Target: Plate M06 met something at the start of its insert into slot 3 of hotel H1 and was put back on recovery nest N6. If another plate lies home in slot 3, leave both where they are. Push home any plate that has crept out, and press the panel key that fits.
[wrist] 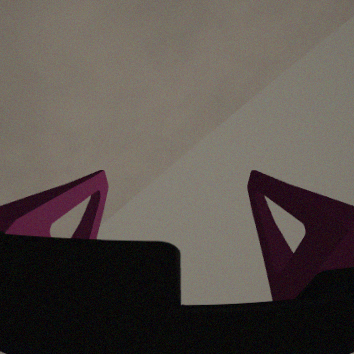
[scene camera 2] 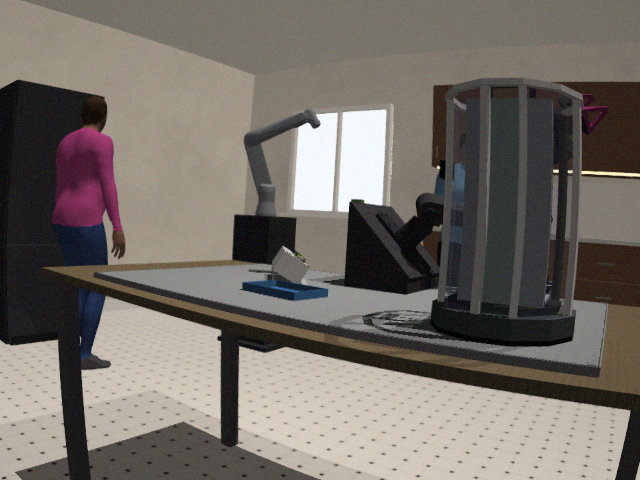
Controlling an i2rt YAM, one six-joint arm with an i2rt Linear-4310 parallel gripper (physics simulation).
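Places are measured from the arm's base along level axes (x ahead, y left, z up), in centimetres.
Where they show: gripper, fingertip midpoint: (wrist: 177,177) (scene camera 2: 600,102); arm's base at its link origin: (scene camera 2: 402,243).
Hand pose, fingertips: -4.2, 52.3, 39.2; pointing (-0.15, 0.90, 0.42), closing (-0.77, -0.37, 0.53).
Things, the pixels of their centre, and the offset from my fingertips, as dx, dy, dz. "*": a spot on its surface instead. Level surfaces: height alone.
- cage at a spot on its surface: (scene camera 2: 501,326) * +57.8, -13.4, -47.7
- small tilted white box at the middle of its body: (scene camera 2: 289,264) +22.4, -75.5, -46.3
- shallow blue tray at a spot on its surface: (scene camera 2: 310,294) * +42.5, -55.7, -49.5
- table at its surface level: dz -51.8
My gripper (scene camera 2: 598,102) (wrist: 177,177) has magenta fingers spread wide, with no object between them. In the scene view it is high at the right, partly behind the tall round cage; in the wrist view it faces bare wall and ceiling. The cage (scene camera 2: 501,326), with a dark base, pale posts and tall grey-green panels inside, stands on the table at the right. Its slots and any plates in them cannot be made out. Plate M06, nest N6 and slot 3 cannot be identified. A small tilted white box (scene camera 2: 290,266) has green details on top; no key labels are readable.
A shallow blue tray (scene camera 2: 310,294) lies before the white box. A black sloped stand (scene camera 2: 361,248) is left of the cage, with a dark arm part (scene camera 2: 429,206) beside it. A grey arm (scene camera 2: 258,160) and a person in pink (scene camera 2: 85,178) are beyond the table (scene camera 2: 180,302).
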